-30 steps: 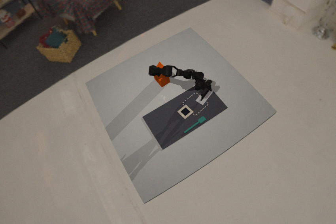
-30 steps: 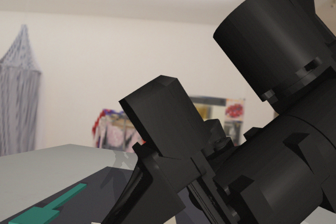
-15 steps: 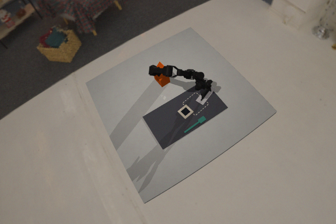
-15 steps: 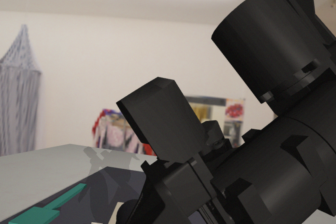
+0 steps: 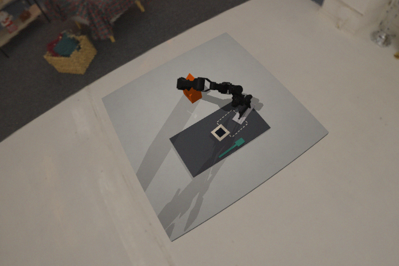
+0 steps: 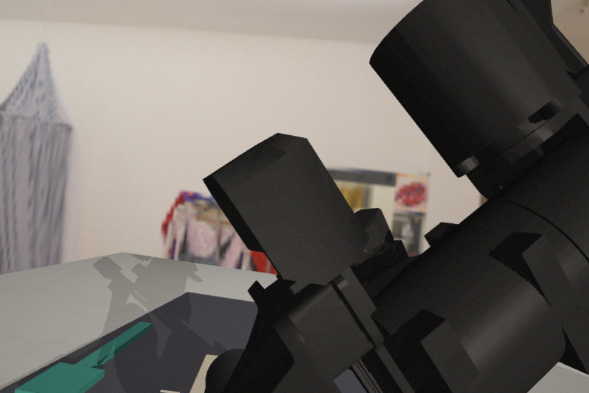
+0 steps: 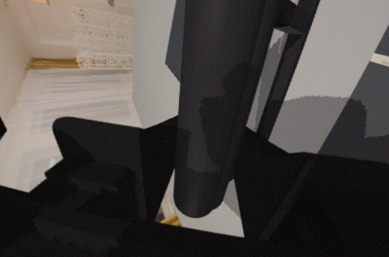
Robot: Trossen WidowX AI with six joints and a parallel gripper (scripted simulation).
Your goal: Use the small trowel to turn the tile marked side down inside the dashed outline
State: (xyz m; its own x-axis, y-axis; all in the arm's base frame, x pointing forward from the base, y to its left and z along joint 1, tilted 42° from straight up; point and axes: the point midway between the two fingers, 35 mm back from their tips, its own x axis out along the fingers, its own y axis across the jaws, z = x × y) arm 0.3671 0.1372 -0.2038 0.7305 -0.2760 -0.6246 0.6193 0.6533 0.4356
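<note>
The dark mat is 1 cm ahead of my gripper tip, 27 cm to the right of it and 7 cm below it. The rest, counted from my gripper tip: tan square tile (1 cm ahead, 27 cm to the right, 4 cm below); teal trowel (15 cm ahead, 26 cm to the right, 5 cm below).
</note>
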